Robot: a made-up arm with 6 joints. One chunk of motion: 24 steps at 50 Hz.
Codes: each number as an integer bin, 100 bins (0 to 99) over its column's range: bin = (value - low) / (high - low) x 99, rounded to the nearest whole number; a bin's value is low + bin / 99 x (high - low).
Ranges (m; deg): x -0.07..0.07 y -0.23..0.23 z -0.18..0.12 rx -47..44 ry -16..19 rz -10..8
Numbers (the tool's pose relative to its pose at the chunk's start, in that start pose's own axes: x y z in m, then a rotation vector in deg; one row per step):
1: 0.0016 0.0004 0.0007 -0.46 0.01 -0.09
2: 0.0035 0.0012 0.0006 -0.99 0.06 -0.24
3: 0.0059 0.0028 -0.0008 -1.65 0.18 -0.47
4: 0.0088 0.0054 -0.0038 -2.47 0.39 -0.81
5: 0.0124 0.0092 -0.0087 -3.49 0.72 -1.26
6: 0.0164 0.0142 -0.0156 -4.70 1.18 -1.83
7: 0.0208 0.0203 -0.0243 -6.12 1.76 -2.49
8: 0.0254 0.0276 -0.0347 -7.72 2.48 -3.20
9: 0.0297 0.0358 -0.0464 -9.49 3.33 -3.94
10: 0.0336 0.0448 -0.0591 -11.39 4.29 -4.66
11: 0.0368 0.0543 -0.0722 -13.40 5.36 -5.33
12: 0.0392 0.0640 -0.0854 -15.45 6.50 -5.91
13: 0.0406 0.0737 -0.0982 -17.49 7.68 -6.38
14: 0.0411 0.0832 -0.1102 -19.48 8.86 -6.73
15: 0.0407 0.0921 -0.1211 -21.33 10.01 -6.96
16: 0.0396 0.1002 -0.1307 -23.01 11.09 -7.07
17: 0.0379 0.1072 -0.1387 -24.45 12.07 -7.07
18: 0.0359 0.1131 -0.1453 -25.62 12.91 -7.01
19: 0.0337 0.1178 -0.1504 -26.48 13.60 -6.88
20: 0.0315 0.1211 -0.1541 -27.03 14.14 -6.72
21: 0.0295 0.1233 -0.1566 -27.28 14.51 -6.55
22: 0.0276 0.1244 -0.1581 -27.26 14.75 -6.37
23: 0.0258 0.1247 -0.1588 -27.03 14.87 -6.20
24: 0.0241 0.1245 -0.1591 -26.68 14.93 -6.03
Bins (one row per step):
1: 51 50 60 51 45 55
2: 52 50 60 50 45 54
3: 54 50 59 49 46 52
4: 56 51 58 48 46 51
5: 58 51 57 47 47 48
6: 61 53 54 46 49 45
7: 64 54 51 44 50 41
8: 67 55 48 43 52 37
9: 71 57 44 41 55 33
10: 73 59 40 39 57 29
11: 76 61 36 37 60 26
12: 77 63 31 34 64 22
13: 78 65 27 32 67 20
14: 79 67 23 30 70 18
15: 78 69 19 28 74 17
16: 78 71 16 26 77 16
17: 76 73 14 25 79 16
18: 75 74 11 23 82 16
19: 73 75 10 22 84 17
20: 72 76 9 22 85 18
21: 70 76 8 21 86 19
22: 69 76 7 21 87 20
23: 68 76 7 22 87 21
24: 67 76 7 22 87 22

